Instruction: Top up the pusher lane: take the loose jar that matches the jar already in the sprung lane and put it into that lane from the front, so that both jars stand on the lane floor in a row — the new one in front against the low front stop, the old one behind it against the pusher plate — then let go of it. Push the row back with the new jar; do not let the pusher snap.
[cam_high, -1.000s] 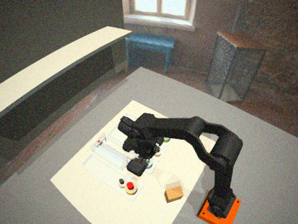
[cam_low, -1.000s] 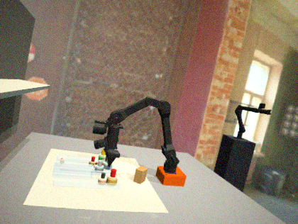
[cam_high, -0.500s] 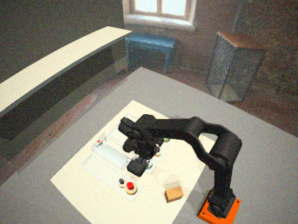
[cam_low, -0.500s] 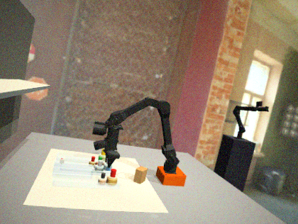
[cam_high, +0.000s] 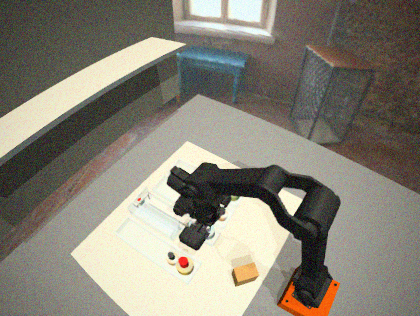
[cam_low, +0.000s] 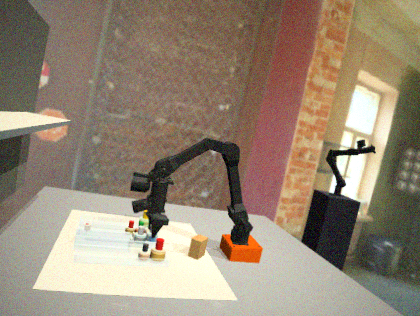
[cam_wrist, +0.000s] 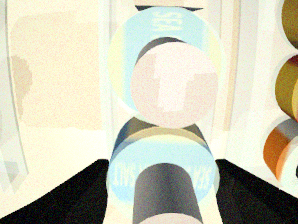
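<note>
Right now the clear sprung lane is 13 cm ahead of my gripper tip, 6 cm to the left of it and 2 cm below it. The rest, counted from my gripper tip: cardboard box 17 cm behind, 3 cm to the left, 1 cm below; then red mark 21 cm ahead, 9 cm to the left, 3 cm above.
</note>
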